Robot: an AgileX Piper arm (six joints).
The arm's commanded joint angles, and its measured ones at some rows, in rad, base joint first. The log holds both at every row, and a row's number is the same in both.
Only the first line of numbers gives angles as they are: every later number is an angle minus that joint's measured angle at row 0.
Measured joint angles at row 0:
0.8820 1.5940 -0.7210 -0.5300 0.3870 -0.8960
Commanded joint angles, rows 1 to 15:
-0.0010 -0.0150 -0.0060 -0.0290 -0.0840 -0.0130
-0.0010 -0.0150 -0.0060 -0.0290 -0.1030 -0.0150
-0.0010 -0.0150 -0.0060 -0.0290 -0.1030 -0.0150
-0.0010 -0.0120 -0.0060 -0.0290 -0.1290 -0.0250
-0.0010 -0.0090 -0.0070 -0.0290 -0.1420 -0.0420
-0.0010 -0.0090 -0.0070 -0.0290 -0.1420 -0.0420
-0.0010 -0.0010 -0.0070 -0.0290 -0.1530 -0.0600
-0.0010 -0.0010 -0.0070 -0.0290 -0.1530 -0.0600
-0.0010 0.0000 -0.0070 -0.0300 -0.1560 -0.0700
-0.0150 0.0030 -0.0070 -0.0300 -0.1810 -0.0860
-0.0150 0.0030 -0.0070 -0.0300 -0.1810 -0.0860
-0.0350 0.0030 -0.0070 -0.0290 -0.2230 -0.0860
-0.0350 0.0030 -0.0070 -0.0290 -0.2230 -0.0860
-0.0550 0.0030 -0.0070 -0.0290 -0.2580 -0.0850
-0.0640 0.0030 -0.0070 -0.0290 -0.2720 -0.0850
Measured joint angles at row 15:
-0.0370 0.0120 0.0000 -0.0060 -0.1790 -0.0750
